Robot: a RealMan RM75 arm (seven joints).
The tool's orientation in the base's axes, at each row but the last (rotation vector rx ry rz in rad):
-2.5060, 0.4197, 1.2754
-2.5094, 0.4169, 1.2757
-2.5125, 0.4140, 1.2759
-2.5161, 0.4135, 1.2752
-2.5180, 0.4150, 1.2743
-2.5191, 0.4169, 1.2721
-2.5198, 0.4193, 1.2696
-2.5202, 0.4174, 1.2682
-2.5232, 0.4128, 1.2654
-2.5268, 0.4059, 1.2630
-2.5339, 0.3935, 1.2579
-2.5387, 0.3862, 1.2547
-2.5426, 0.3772, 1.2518
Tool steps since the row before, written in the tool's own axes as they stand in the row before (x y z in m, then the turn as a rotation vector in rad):
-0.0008, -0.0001, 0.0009, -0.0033, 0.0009, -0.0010
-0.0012, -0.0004, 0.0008, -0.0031, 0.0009, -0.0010
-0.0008, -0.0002, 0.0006, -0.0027, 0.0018, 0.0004
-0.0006, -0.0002, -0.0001, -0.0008, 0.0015, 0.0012
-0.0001, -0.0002, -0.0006, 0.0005, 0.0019, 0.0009
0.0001, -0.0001, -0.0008, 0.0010, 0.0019, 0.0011
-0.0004, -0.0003, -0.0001, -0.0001, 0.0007, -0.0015
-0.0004, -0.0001, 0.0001, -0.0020, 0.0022, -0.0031
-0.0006, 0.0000, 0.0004, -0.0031, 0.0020, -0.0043
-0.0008, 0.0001, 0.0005, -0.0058, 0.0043, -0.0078
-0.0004, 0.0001, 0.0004, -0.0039, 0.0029, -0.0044
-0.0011, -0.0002, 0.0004, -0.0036, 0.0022, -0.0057
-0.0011, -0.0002, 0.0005, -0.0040, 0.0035, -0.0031
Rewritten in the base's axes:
-0.0011, 0.0005, 0.0002, -0.0015, -0.0008, 0.0031
-0.0011, 0.0008, 0.0006, -0.0014, -0.0008, 0.0030
-0.0008, 0.0005, 0.0003, -0.0025, -0.0012, 0.0017
-0.0002, 0.0002, 0.0006, -0.0019, -0.0008, -0.0002
0.0005, 0.0000, 0.0004, -0.0011, -0.0015, -0.0012
0.0007, -0.0002, 0.0004, -0.0010, -0.0015, -0.0017
0.0000, 0.0003, 0.0004, 0.0008, -0.0012, 0.0009
-0.0003, 0.0002, 0.0003, 0.0003, -0.0029, 0.0031
-0.0006, 0.0002, 0.0003, 0.0006, -0.0031, 0.0047
-0.0009, 0.0002, 0.0003, 0.0007, -0.0062, 0.0086
-0.0006, 0.0001, 0.0001, -0.0001, -0.0038, 0.0053
-0.0009, 0.0005, 0.0007, 0.0012, -0.0037, 0.0059
-0.0009, 0.0005, 0.0006, -0.0013, -0.0039, 0.0045

